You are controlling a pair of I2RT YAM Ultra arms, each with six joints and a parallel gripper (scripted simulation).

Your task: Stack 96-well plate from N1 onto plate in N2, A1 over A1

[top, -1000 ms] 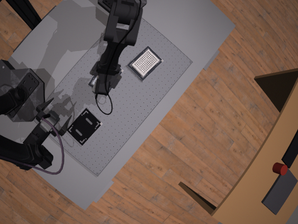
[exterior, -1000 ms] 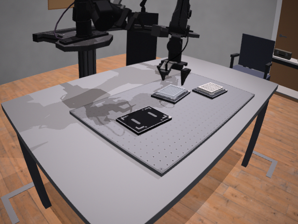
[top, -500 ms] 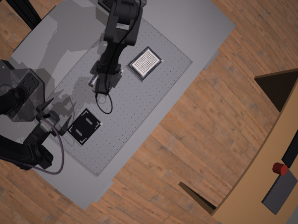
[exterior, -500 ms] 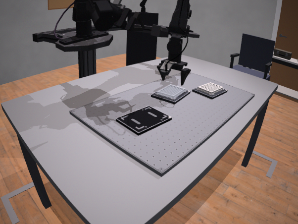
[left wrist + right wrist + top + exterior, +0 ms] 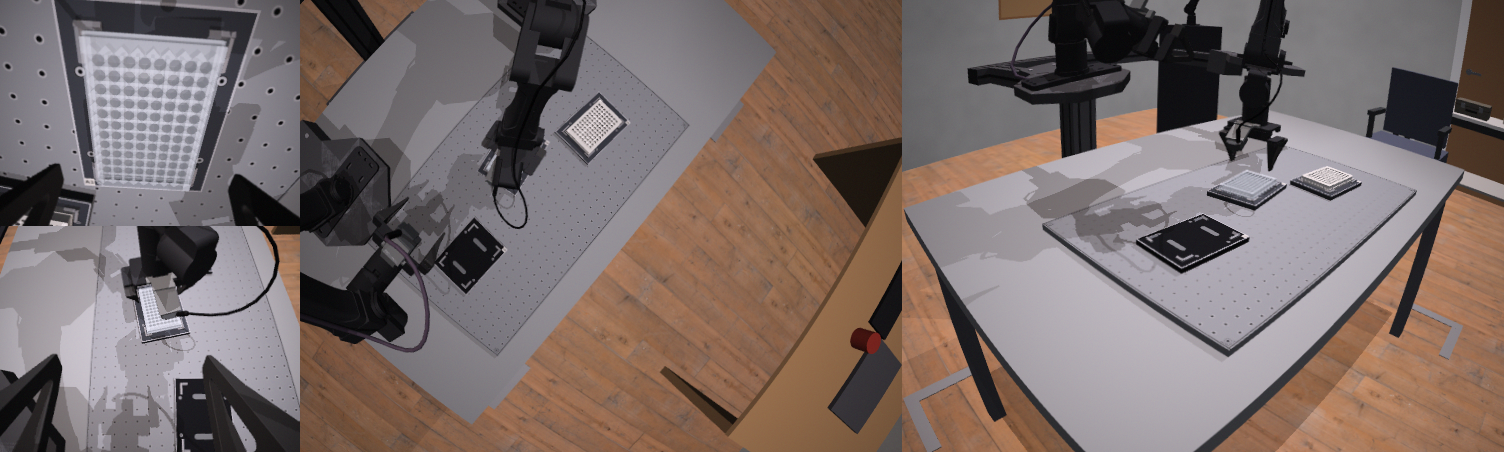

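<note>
The clear 96-well plate is 50 mm below my left hand. From my left hand the other things lie so: A1 label: 80 mm to the left, 60 mm below, 40 mm ahead; then black nest: 260 mm to the right, 90 mm ahead, 70 mm below.
</note>
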